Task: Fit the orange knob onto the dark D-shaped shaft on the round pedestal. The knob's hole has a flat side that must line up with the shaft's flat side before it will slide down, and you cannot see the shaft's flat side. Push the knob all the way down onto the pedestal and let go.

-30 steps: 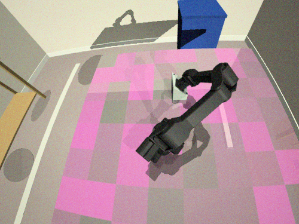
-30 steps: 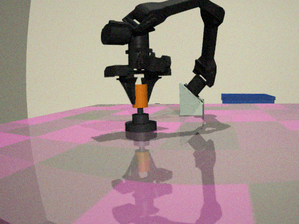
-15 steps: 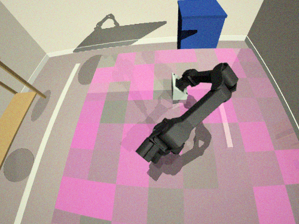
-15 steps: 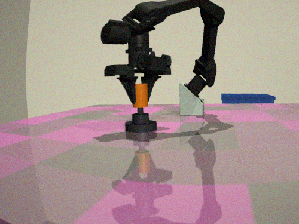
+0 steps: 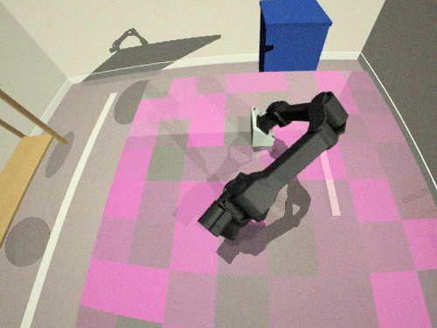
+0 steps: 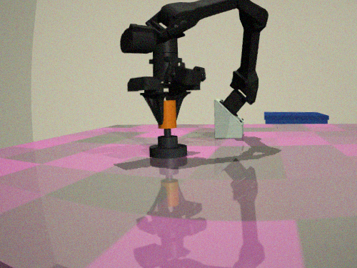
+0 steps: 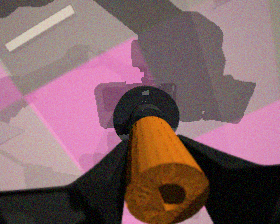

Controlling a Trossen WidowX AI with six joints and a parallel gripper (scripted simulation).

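Now: the orange knob 2 cm above my gripper tip. Also, from my gripper tip: round pedestal: 4 cm below.
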